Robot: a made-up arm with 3 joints. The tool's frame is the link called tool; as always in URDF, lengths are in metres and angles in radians. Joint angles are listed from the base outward.
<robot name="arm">
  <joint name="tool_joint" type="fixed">
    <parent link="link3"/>
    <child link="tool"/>
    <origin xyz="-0.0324 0.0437 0.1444" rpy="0 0 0"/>
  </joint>
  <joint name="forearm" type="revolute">
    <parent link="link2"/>
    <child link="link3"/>
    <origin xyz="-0.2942 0.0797 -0.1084" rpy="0 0 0"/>
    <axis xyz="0 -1 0"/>
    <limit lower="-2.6" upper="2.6"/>
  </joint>
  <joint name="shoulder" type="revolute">
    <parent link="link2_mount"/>
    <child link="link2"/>
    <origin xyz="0.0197 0.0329 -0.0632" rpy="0 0 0"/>
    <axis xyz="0 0 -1"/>
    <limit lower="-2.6" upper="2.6"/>
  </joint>
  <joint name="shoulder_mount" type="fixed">
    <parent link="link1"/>
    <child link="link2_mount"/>
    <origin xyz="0.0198 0.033 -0.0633" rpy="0 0 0"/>
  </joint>
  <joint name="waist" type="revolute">
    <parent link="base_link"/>
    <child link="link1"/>
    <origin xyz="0 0 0.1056" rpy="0 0 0"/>
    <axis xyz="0 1 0"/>
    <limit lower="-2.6" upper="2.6"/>
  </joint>
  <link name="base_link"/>
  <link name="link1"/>
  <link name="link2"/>
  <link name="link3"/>
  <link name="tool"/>
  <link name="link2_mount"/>
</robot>
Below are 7 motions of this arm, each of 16 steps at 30 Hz.
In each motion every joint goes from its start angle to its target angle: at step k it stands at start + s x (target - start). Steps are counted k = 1, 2, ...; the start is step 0. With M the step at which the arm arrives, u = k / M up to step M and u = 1 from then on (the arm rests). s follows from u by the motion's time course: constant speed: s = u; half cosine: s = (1 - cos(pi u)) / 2; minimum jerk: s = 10 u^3 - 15 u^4 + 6 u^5.
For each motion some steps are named. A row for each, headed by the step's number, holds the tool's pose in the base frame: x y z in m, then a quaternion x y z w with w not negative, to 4 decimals.
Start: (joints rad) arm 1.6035 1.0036 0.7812
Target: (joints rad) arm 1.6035 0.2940 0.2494
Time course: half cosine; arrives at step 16
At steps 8, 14, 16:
8: -0.1186 0.4020 0.3091 -0.2780 0.4906 -0.1560 0.8110
14: -0.0956 0.2978 0.3757 -0.1287 0.6106 -0.0947 0.7756
16: -0.0941 0.2887 0.3793 -0.1171 0.6197 -0.0880 0.7710

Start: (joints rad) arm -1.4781 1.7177 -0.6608
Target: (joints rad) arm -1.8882 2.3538 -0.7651
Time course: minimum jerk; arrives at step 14
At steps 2, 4, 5, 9, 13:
2: 0.1173 0.2739 0.2950 0.6703 -0.2595 -0.3622 0.5934
4: 0.1090 0.2593 0.3157 0.7032 -0.2580 -0.3520 0.5613
5: 0.1008 0.2463 0.3318 0.7298 -0.2556 -0.3418 0.5340
9: 0.0462 0.1725 0.3911 0.8488 -0.2276 -0.2696 0.3939
13: 0.0158 0.1336 0.4057 0.8955 -0.2047 -0.2239 0.3258

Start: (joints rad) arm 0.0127 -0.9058 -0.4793
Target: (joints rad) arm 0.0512 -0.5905 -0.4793
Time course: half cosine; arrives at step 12
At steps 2, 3, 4, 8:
2: -0.2198 -0.0543 0.0171 -0.0984 0.2212 0.4166 0.8763
3: -0.2230 -0.0478 0.0178 -0.0952 0.2239 0.4057 0.8810
4: -0.2269 -0.0392 0.0188 -0.0910 0.2273 0.3914 0.8871
8: -0.2417 0.0036 0.0237 -0.0713 0.2432 0.3206 0.9127

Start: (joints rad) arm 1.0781 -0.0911 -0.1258
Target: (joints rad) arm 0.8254 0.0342 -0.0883
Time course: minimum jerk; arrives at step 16
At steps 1, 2, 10, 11, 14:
1: -0.2091 0.1608 0.3096 0.0208 0.5654 0.0404 0.8236
2: -0.2098 0.1614 0.3088 0.0203 0.5638 0.0396 0.8247
10: -0.2393 0.1892 0.2633 0.0001 0.4766 0.0001 0.8791
11: -0.2424 0.1929 0.2568 -0.0022 0.4644 -0.0054 0.8856
14: -0.2474 0.1993 0.2452 -0.0058 0.4432 -0.0150 0.8963

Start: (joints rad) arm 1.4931 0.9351 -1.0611
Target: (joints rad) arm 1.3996 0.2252 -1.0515
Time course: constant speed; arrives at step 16
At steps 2, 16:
2: -0.1346 0.2855 0.0836 -0.0859 0.8710 -0.4016 0.2696
16: -0.1524 0.2275 0.1941 -0.0195 0.9350 -0.1107 0.3363

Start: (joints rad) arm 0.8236 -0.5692 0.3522
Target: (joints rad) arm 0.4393 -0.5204 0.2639
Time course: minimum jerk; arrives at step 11
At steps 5, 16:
5: -0.3344 -0.0218 0.2306 0.1275 0.1669 0.2392 0.9480
16: -0.3491 -0.0076 0.1548 0.0886 0.0846 0.2415 0.9626

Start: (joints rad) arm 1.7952 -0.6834 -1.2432
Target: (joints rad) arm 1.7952 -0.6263 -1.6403
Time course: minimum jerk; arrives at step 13
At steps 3, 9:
3: -0.1209 0.0581 0.3042 0.0853 0.9424 0.3217 0.0329
9: -0.1632 0.0762 0.3011 -0.0349 -0.9438 -0.3108 0.1067

